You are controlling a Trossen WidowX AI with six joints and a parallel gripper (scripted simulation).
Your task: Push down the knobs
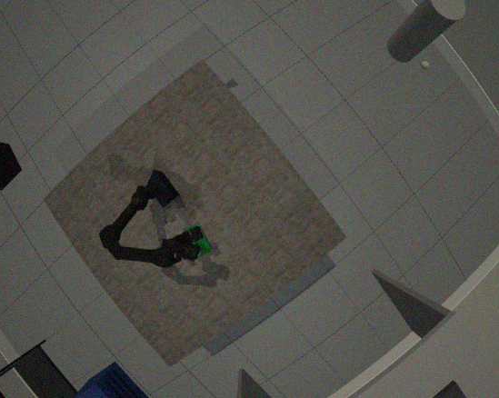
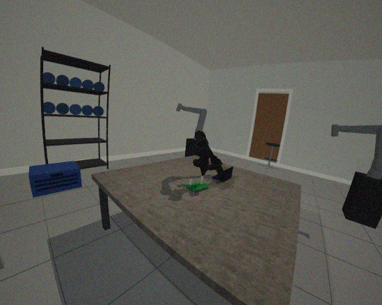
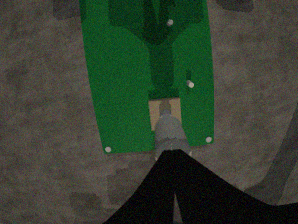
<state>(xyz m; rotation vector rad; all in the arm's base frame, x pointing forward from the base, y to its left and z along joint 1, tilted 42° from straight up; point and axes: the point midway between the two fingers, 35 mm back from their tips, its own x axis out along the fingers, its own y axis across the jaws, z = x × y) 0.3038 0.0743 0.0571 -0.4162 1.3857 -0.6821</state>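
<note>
The grey knob lies 2 cm below my gripper tip. From my gripper tip the other things lie so: pale round knob 10 cm ahead, 2 cm to the right, 3 cm below.
</note>
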